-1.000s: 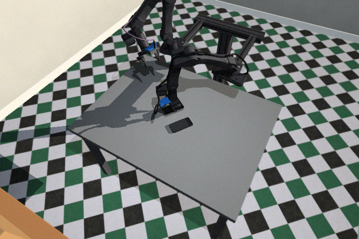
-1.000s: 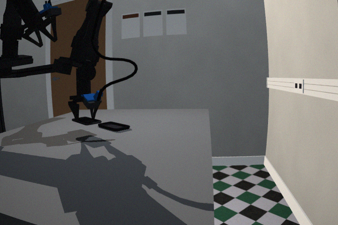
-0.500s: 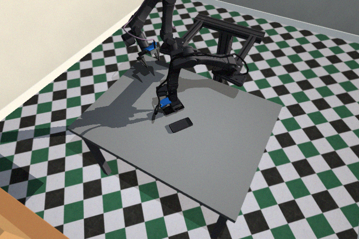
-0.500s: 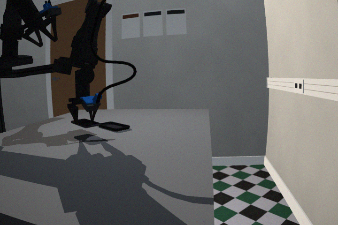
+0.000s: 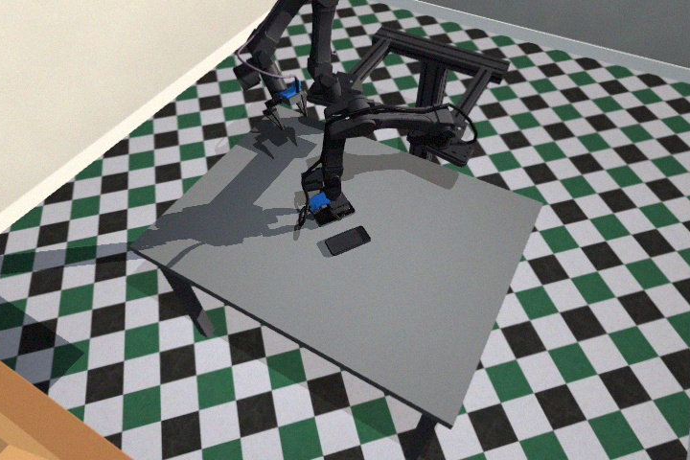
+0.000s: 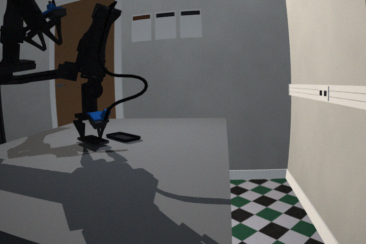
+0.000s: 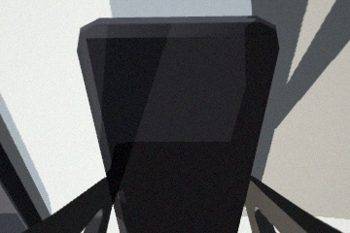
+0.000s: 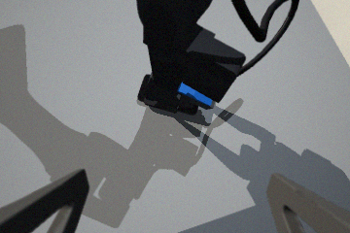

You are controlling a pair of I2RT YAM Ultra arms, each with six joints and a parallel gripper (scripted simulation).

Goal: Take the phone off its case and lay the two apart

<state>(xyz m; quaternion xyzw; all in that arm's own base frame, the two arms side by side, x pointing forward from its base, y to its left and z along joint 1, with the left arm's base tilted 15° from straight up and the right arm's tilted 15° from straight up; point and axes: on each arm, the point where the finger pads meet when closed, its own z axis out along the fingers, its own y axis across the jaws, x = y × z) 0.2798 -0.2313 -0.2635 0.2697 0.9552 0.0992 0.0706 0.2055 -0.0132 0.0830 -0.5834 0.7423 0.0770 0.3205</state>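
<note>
Right now the black phone is 10 mm below my left hand.
</note>
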